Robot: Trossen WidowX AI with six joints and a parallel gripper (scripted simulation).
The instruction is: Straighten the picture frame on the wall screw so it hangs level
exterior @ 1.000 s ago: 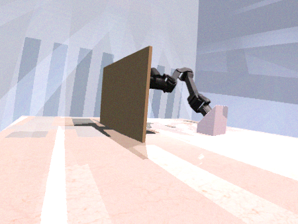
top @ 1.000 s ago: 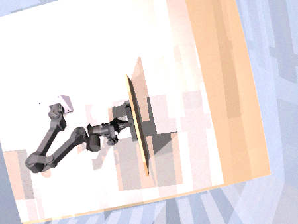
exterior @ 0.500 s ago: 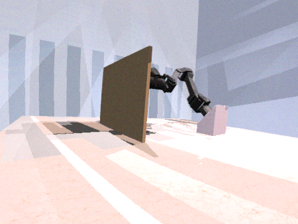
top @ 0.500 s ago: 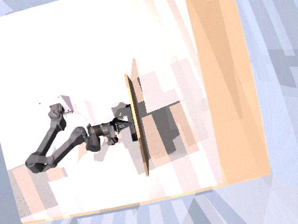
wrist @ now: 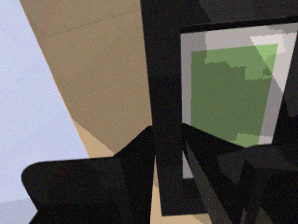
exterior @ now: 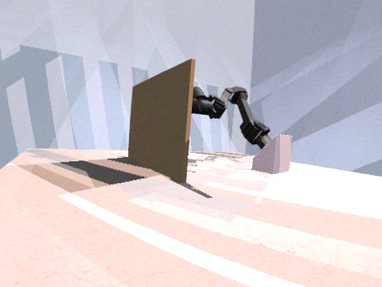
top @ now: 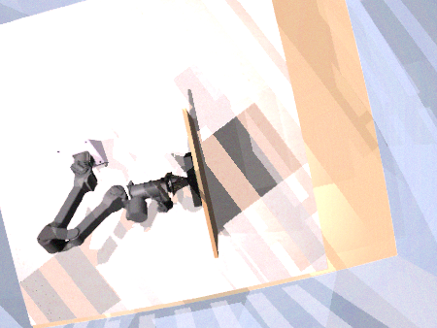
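The picture frame is 50 mm below my gripper tip and 10 mm ahead of it. Round my gripper tip: tan wall panel 70 mm below, 20 mm ahead, 10 mm to the right.
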